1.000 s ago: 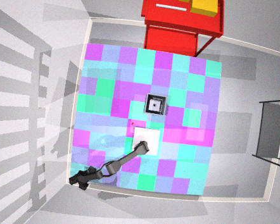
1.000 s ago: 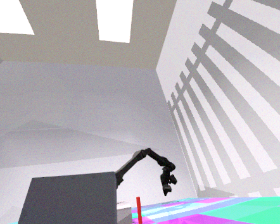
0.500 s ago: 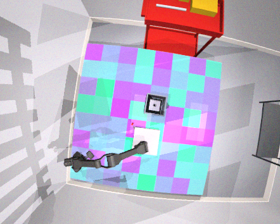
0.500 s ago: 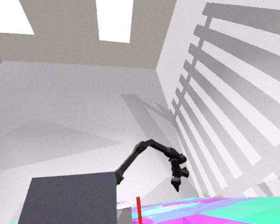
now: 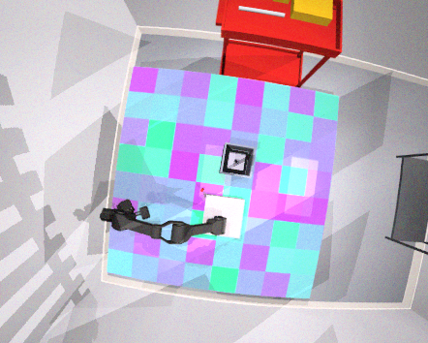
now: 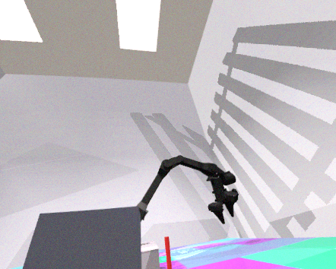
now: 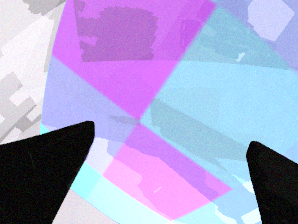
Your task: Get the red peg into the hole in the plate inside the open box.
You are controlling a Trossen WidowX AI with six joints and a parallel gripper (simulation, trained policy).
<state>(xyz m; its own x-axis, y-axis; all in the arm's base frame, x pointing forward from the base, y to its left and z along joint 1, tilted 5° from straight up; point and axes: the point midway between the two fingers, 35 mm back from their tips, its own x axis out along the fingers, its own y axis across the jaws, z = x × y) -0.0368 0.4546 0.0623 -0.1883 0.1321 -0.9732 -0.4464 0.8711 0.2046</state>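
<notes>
My gripper tip is 340 mm to the left of the red peg, 200 mm short of it and 60 mm above it. Also, from my gripper tip: bottom plate 500 mm to the right, 390 mm ahead, 60 mm below.
</notes>
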